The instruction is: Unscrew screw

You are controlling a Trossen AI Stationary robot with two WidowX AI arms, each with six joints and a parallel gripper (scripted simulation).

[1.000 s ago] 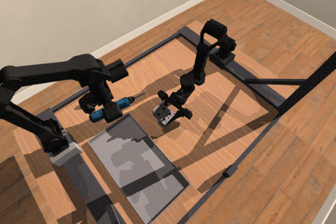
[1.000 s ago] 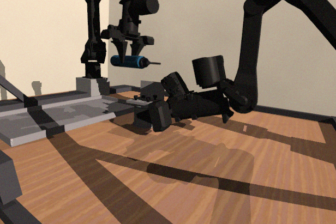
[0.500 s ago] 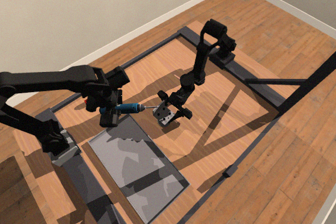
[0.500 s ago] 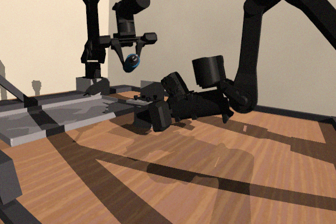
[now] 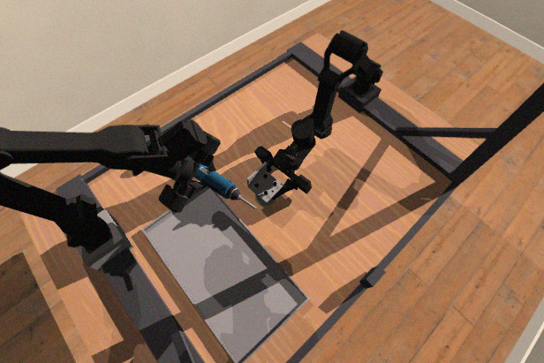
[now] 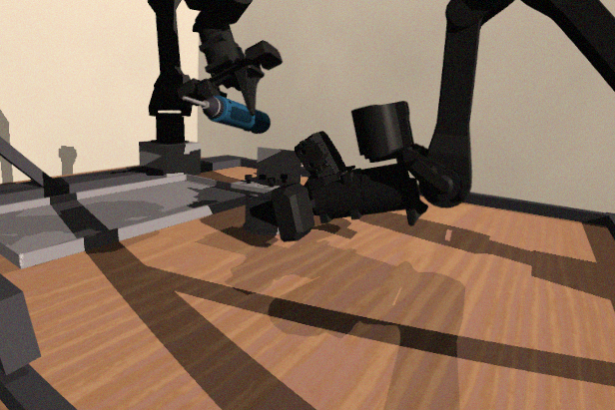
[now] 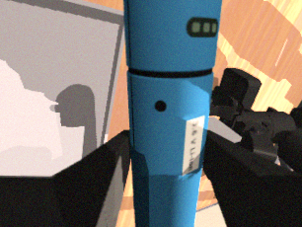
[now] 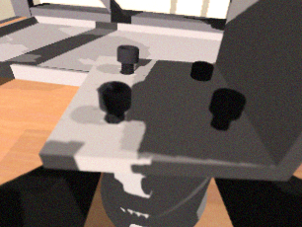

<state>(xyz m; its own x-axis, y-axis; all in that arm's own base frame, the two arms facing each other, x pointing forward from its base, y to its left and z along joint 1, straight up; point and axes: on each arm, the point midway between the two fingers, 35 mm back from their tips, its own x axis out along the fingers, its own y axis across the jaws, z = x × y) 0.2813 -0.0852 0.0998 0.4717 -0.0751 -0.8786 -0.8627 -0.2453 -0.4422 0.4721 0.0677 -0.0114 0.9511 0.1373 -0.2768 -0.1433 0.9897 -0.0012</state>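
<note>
The joint module lies 3 cm to the left of my right hand, 1 cm below it and 1 cm behind it. Round my right hand: screw 5 cm to the left, 3 cm above, 1 cm ahead; then grey bracket 3 cm to the left, 3 cm above, 1 cm behind; then grey mat 23 cm to the left, 10 cm behind, 3 cm below.
</note>
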